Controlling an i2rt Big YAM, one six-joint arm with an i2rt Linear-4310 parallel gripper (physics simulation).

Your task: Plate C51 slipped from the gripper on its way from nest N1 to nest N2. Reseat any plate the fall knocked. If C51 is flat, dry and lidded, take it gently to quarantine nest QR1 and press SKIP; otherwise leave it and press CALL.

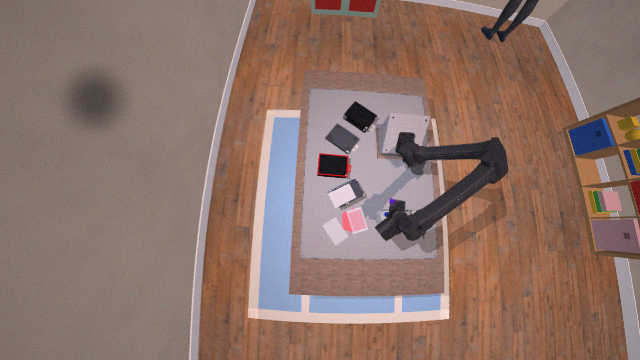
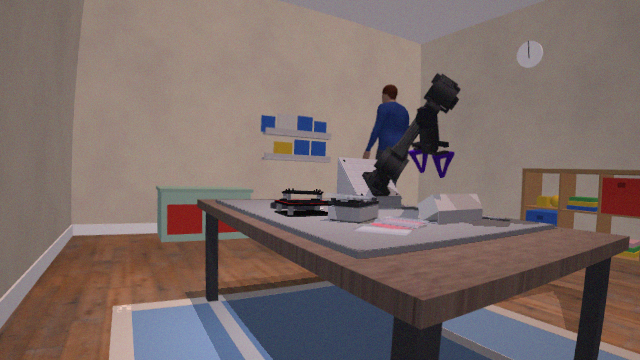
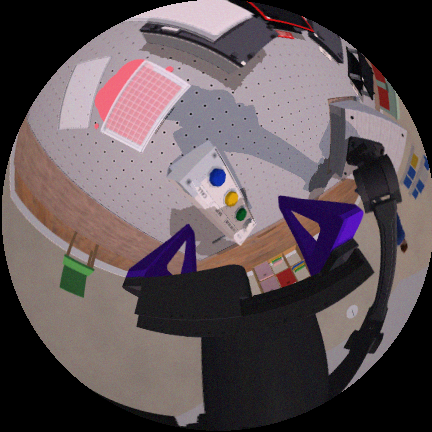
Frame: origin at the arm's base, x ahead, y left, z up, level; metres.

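Seen in the pictures: gripper, fingertip midpoint: [image 2: 431,175] [image 3: 233,214]; arm's base, origin of the base link: [image 1: 404,142] [image 2: 375,185] [image 3: 364,151].
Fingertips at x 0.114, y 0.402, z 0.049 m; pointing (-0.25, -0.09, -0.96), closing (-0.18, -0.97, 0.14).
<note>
Pixels of each thing's top centre, then the offset from my fingertips to it.
- clear plate with pink wells, middle of its top: [image 3: 138,104] [image 2: 401,219] [image 1: 357,220] dx +0.148, dy +0.029, dz -0.125 m
- pink spill, middle of its top: [image 3: 128,96] [image 2: 396,225] [image 1: 352,221] dx +0.174, dy +0.034, dz -0.138 m
- pale rectangular lid, middle of its top: [image 2: 383,228] [image 1: 335,231] dx +0.266, dy +0.088, dz -0.132 m
- white plate, middle of its top: [image 2: 348,192] [image 1: 342,195] dx +0.239, dy -0.097, dz -0.059 m
- button box, middle of its top: [image 3: 228,220] [image 2: 451,193] dx -0.073, dy +0.021, dz -0.056 m
- red-rimmed black unit, middle of its top: [image 2: 305,199] [image 1: 333,164] dx +0.286, dy -0.270, dz -0.093 m
- dark grey unit, middle of its top: [image 2: 295,200] [image 1: 342,137] dx +0.231, dy -0.447, dz -0.113 m
A clear plate with pink wells [image 1: 357,220] [image 2: 406,222] [image 3: 145,105] lies on the mat, its lid off. A pink spill [image 1: 346,221] [image 3: 117,85] spreads from under its outer side. A pale rectangular lid [image 1: 336,231] [image 3: 84,92] lies apart from it, beyond the spill. A white plate [image 1: 341,195] [image 3: 200,15] rests off-centre on a grey, dark-topped nest [image 1: 358,188] [image 3: 250,42]. The button box [image 2: 452,209] [image 3: 200,186] has blue, yellow and green buttons; CALL reads beside the blue one. My gripper [image 2: 432,174] [image 3: 233,214] is open and empty above the box. Nest labels are unreadable.
A red-rimmed black unit [image 1: 333,165], a dark grey unit [image 1: 342,138] and a black unit [image 1: 360,116] stand in a row beyond the grey nest. A sloped white panel [image 1: 407,125] [image 2: 352,172] [image 3: 375,120] stands by the arm's base. A person [image 2: 392,125] stands behind the table.
</note>
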